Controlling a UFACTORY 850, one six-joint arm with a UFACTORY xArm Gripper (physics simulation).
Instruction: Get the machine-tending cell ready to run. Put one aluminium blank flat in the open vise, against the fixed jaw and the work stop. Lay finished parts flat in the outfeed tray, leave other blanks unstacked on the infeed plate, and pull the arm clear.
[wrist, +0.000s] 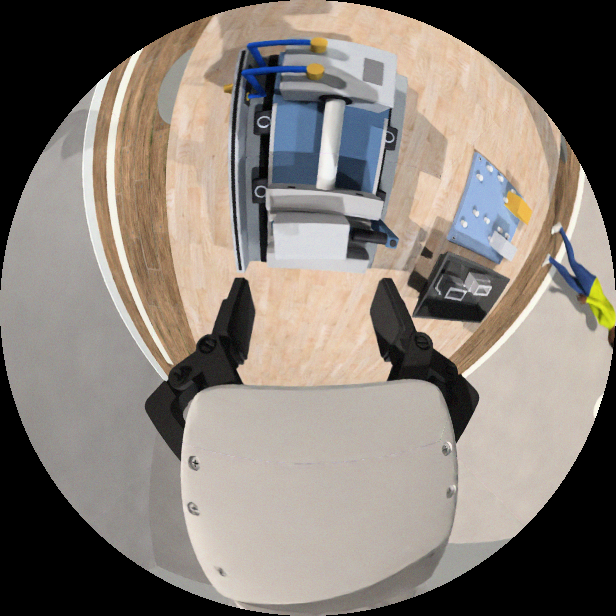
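My gripper (313, 293) is open and empty, high above the wooden table, just in front of the vise. The blue and grey vise (321, 160) stands ahead of the fingertips, with a pale cylindrical screw (330, 143) running through its open middle. To the right lies the light blue infeed plate (485, 206) with a pale aluminium blank (502, 245) at its near edge and an orange piece (518, 206) at its right edge. The black outfeed tray (461, 287) sits in front of the plate, with a small grey part (475, 281) in it.
Two blue hoses with yellow caps (284, 57) run over the far end of the vise. A blue and yellow figure (586, 287) lies on the grey floor beyond the table's right edge. The table edge curves around both sides.
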